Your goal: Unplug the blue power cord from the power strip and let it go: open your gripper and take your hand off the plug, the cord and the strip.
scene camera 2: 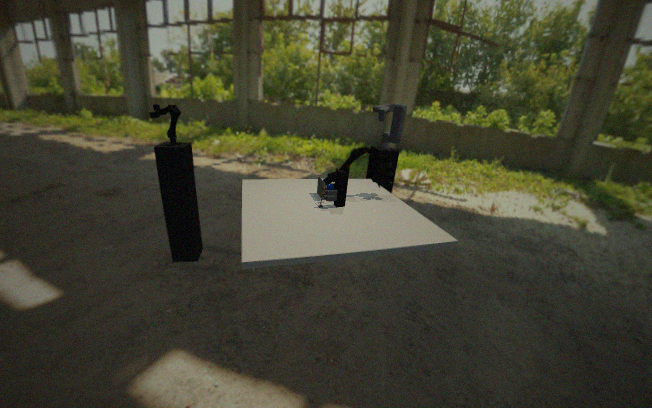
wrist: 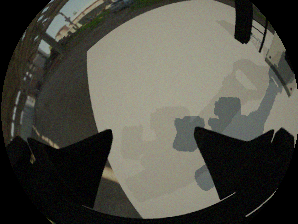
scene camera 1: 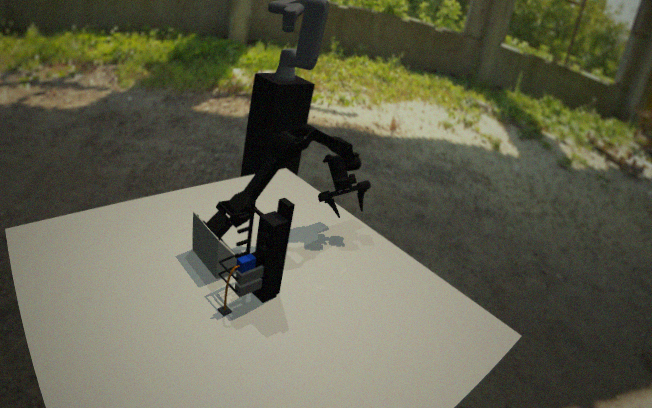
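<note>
On scene camera 1 you'd see the gripper (scene camera 1: pixel 350 214), and it's open and holding nothing. The gripper is there in the wrist view (wrist: pixel 154 133) too.
</note>
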